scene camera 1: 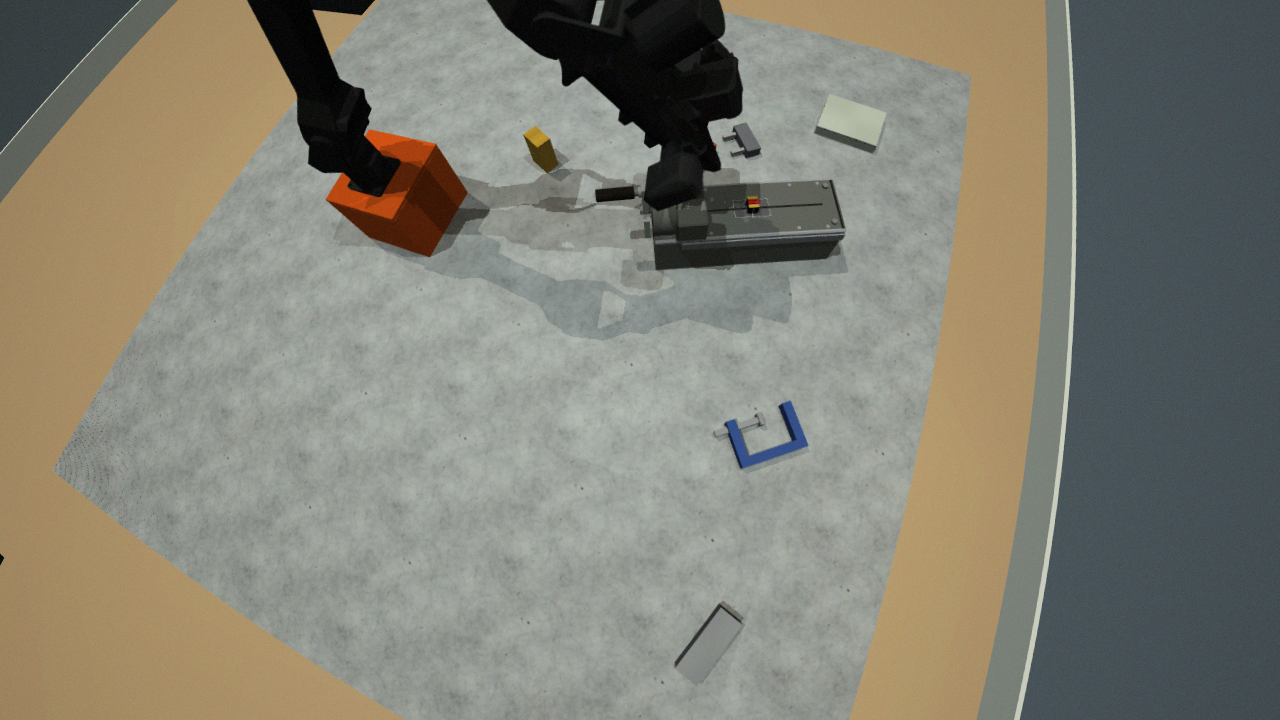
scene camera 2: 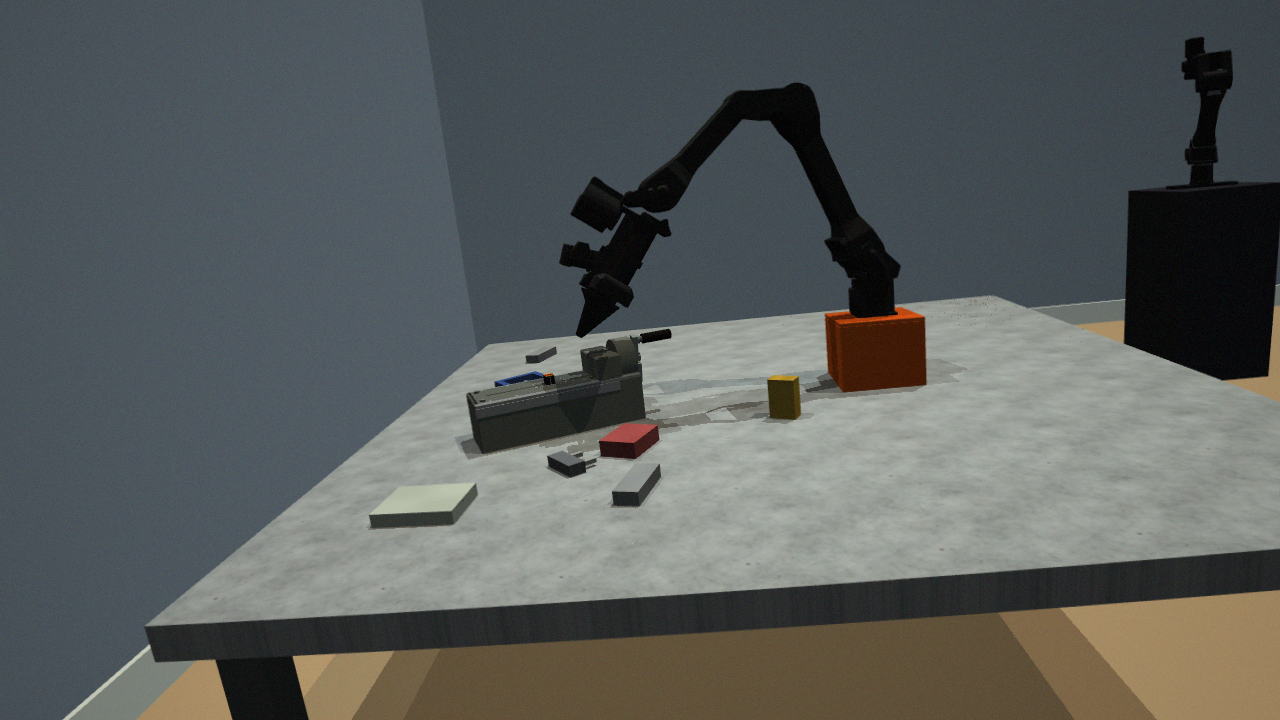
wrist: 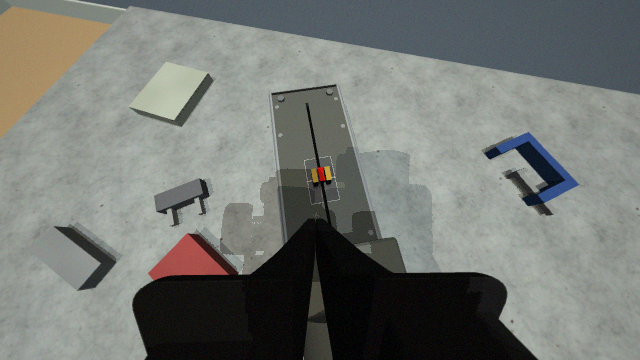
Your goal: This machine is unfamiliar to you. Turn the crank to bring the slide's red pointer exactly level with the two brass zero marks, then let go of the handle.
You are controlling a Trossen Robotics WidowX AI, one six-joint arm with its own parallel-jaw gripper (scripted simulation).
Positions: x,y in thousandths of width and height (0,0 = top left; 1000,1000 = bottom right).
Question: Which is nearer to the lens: the blue clamp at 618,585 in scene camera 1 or the grey bracket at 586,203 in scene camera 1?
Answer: The blue clamp.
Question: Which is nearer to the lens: the blue clamp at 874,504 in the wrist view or the grey bracket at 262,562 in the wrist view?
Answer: The grey bracket.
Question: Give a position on a grey bar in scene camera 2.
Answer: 494,681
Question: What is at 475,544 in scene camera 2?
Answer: A slide machine.
